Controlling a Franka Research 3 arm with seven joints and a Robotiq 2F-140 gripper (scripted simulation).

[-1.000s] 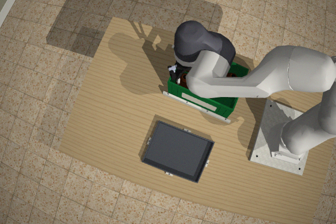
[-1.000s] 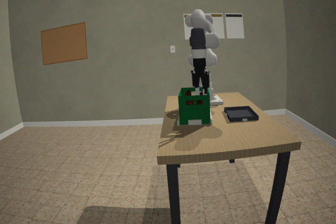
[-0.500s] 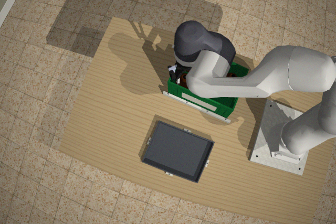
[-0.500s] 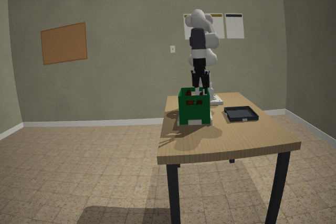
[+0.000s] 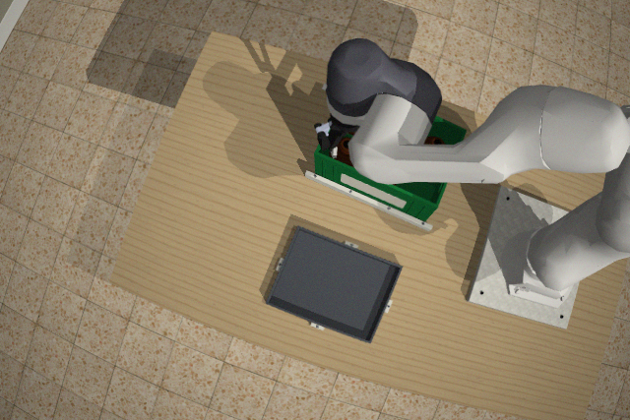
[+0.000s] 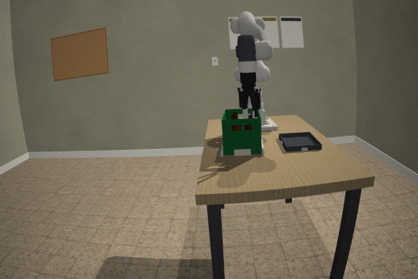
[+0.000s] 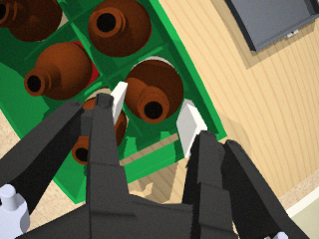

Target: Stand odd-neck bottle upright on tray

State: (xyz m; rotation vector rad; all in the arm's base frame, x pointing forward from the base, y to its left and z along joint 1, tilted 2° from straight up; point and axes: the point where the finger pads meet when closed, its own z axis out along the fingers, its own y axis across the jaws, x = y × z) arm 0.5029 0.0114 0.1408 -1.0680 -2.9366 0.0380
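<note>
My hand is 90 mm past the glass bottle and 90 mm above it. From my hand the other things lie so: green crate 90 mm below, 80 mm behind, 50 mm to the right; then dark grey tray 250 mm to the left, 160 mm below, 120 mm behind.
</note>
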